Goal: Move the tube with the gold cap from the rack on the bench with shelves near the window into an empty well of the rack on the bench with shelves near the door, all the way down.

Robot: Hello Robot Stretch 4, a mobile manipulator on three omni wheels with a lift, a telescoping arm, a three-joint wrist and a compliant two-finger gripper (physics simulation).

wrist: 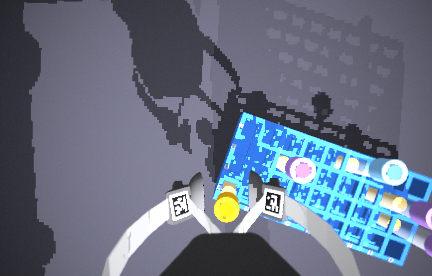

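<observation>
The tube with the gold cap is in the wrist view's lower middle, its pale body running down into the near left corner of the blue rack. How deep it sits is hard to tell, as the cap hides much of it. My gripper is open around the tube, with one finger pad on each side and a visible gap between each pad and the tube. The right finger overlaps the rack's near left part in the view.
The rack also holds a tube with a pink cap right of my fingers, a tube with a light blue cap farther right, and two tubes with purple caps at the right edge. Dark shadows fall on the grey surface behind.
</observation>
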